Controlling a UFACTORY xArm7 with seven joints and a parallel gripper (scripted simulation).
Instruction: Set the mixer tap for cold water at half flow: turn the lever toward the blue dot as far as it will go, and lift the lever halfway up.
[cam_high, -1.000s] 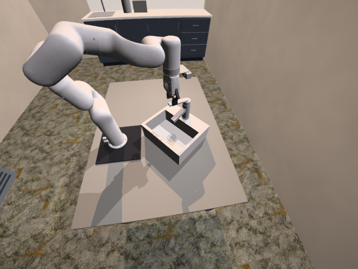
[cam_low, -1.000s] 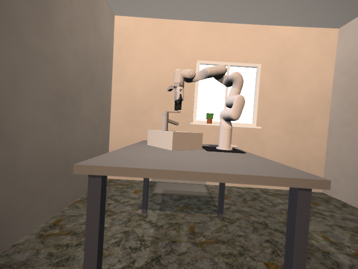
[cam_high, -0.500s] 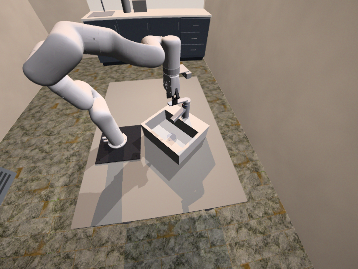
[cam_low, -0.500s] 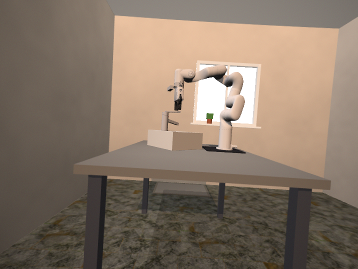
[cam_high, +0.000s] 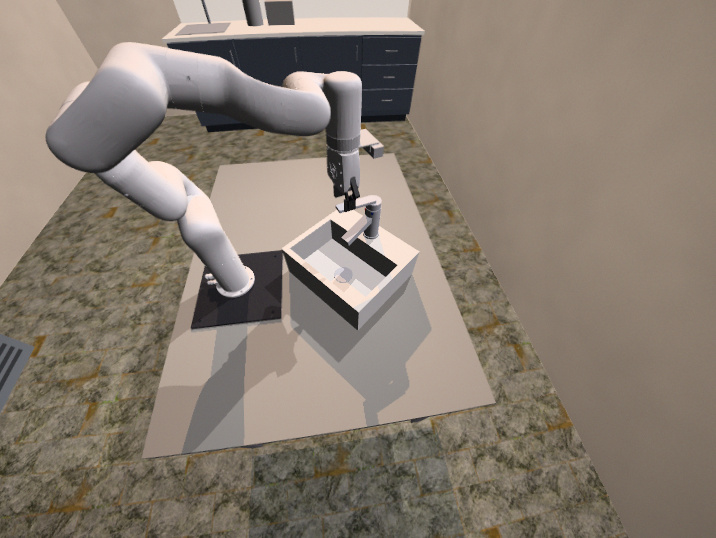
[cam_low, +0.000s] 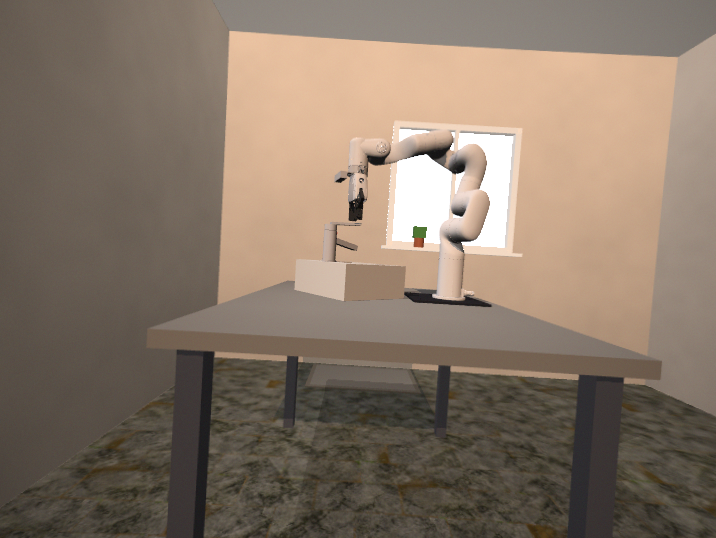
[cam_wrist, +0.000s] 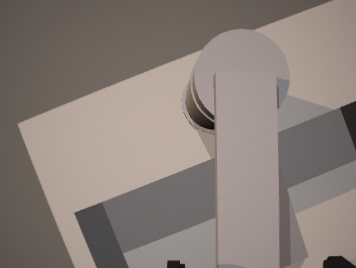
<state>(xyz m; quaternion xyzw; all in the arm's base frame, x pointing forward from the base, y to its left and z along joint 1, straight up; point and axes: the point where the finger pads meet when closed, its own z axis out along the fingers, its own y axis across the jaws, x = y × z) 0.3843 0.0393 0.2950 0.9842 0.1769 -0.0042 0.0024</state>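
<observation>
The lever lies 30 mm below my hand, 30 mm ahead of it and 10 mm to the left of it. Also, from my hand: mixer tap 80 mm below, 60 mm ahead, 20 mm to the left; then sink 270 mm below, 50 mm to the right.
</observation>
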